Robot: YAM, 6 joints.
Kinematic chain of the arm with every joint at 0, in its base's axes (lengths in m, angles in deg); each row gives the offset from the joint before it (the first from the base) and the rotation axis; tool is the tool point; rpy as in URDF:
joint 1: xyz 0 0 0.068 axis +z
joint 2: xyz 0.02 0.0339 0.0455 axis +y
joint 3: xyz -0.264 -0.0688 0 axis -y
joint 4: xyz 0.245 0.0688 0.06 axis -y
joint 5: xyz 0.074 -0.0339 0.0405 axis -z
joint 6: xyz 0.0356 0 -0.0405 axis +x
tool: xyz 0 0 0 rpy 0 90 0
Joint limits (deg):
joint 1: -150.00..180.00
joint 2: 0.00..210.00
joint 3: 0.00..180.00
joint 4: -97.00..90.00
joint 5: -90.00..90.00
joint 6: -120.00..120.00
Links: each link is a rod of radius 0.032 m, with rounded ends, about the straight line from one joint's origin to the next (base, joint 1, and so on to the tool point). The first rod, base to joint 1, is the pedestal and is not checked.
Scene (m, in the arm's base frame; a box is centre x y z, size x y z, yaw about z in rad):
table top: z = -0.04
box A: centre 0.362 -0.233 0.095 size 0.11 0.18 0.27 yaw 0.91
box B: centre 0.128 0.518 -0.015 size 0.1 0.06 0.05 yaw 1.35
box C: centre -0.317 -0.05 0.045 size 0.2 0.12 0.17 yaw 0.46
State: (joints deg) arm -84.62 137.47 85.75 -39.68 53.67 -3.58
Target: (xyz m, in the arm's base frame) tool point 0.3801 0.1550 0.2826
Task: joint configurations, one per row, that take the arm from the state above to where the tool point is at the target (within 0.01 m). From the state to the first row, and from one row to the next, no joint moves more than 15 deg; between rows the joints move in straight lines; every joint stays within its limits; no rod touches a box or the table.
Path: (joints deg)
1: -70.73 130.39 91.08 -38.70 53.11 -3.58
2: -56.84 123.31 96.40 -37.73 52.56 -3.58
3: -42.95 116.24 101.73 -36.75 52.00 -3.58
4: -29.06 109.16 107.06 -35.78 51.44 -3.58
5: -15.31 108.98 103.94 -37.45 50.91 -3.58
6: -1.55 108.80 100.81 -39.13 50.38 -3.58
7: 12.20 108.62 97.69 -40.80 49.85 -3.58
8: 25.96 108.43 94.57 -42.48 49.32 -3.58

